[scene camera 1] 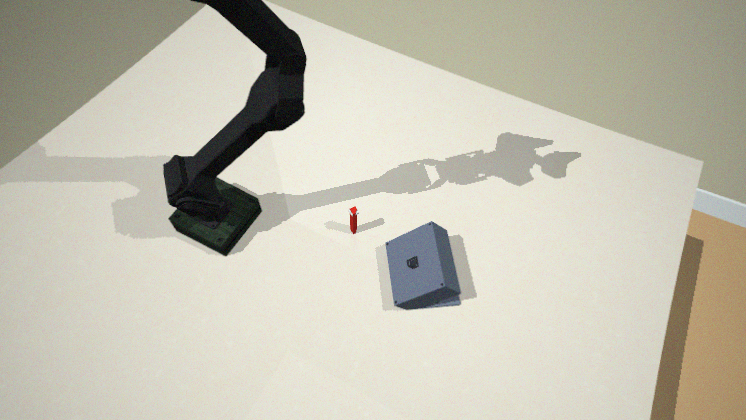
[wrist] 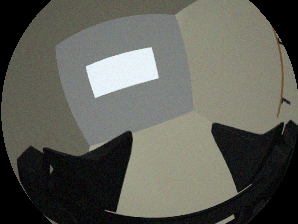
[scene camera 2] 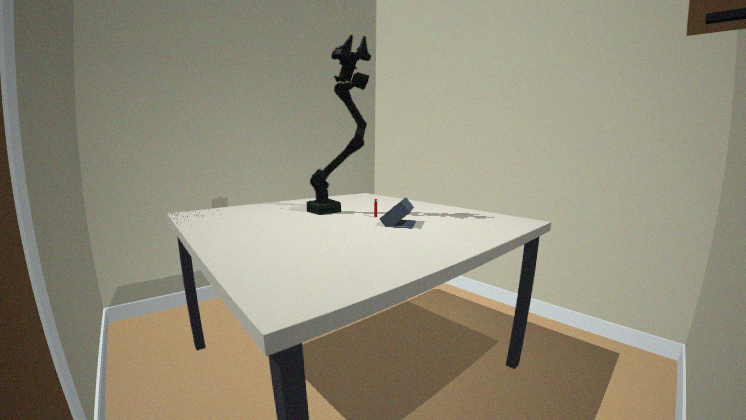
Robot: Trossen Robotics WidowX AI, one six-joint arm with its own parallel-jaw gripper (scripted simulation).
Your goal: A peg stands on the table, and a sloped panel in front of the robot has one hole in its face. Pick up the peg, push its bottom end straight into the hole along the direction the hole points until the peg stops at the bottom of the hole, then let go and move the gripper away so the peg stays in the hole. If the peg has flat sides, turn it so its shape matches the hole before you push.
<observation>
My gripper is open, holding nothing. Further things: a sloped panel.
</observation>
